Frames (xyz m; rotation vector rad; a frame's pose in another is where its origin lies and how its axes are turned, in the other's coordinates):
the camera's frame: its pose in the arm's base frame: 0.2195 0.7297 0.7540 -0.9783 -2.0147 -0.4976
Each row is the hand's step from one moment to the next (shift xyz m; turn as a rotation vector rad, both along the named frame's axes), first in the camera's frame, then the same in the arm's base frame.
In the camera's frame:
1: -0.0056 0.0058 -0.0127 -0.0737 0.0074 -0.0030
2: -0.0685 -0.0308 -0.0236 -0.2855 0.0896 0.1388
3: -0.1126 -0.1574 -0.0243 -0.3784 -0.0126 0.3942
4: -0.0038 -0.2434 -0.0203 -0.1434 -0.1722 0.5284
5: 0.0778 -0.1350 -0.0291 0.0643 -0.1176 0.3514
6: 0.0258 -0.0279 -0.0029 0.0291 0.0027 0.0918
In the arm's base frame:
1: 0.0130 -0.0071 0.0029 0.0338 -0.0312 -0.0581
2: 0.0124 -0.0656 -0.0417 0.1030 0.0125 -0.3131
3: -0.0708 -0.1648 -0.0768 -0.0726 0.0690 -0.5373
4: -0.1794 -0.1655 0.0095 -0.3501 0.1635 -0.4244
5: -0.1193 -0.0664 0.0806 -0.2927 0.1802 -0.1526
6: -0.0297 -0.0073 0.0227 -0.0547 0.0734 -0.0300

